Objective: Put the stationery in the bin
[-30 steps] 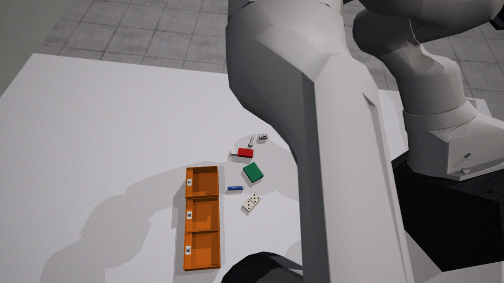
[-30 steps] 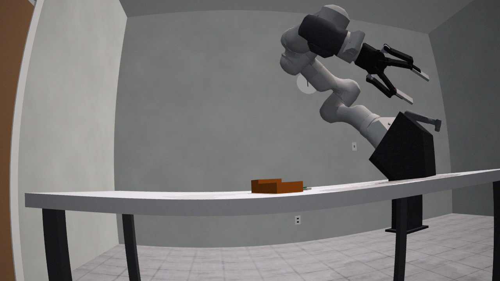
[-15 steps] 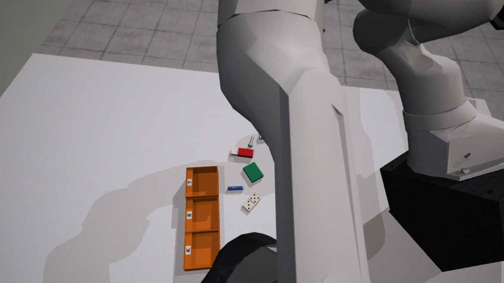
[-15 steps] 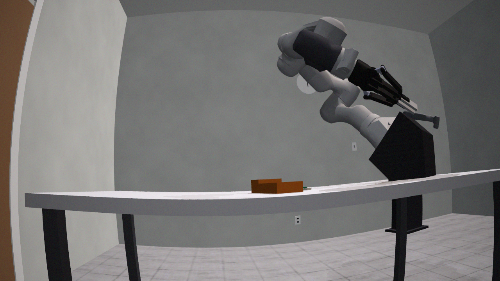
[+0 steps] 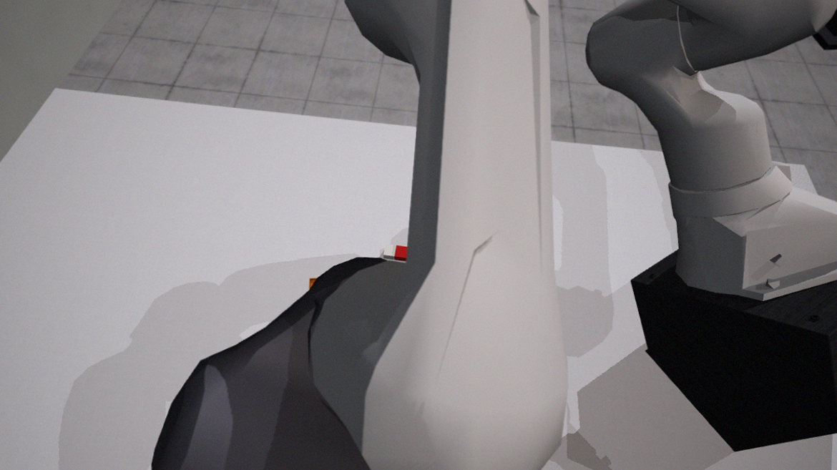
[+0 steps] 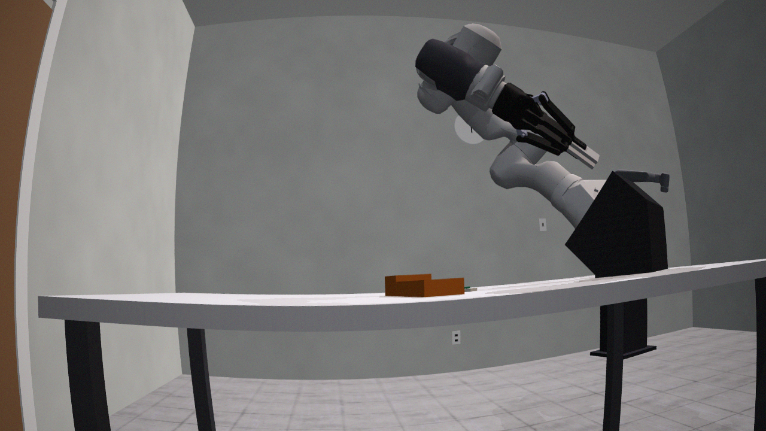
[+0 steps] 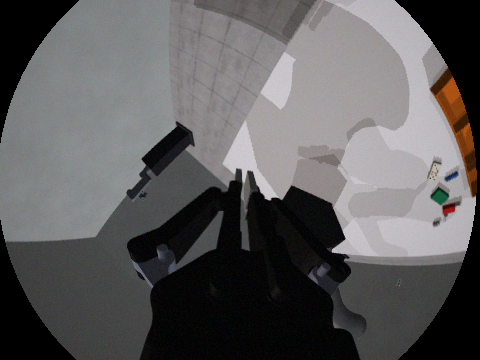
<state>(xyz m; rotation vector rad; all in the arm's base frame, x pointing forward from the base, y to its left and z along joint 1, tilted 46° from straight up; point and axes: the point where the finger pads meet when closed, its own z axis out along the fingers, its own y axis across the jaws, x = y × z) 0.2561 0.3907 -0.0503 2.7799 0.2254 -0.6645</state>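
Right now my hand is 290 mm to the left of the tray, 250 mm short of it and 230 mm above it. From my hand the other things lie so: white domino (320 mm to the right, 250 mm below, 120 mm ahead); then green pad (410 mm to the right, 250 mm below, 110 mm ahead); then small blue pen-like stick (360 mm to the right, 250 mm below, 160 mm ahead).
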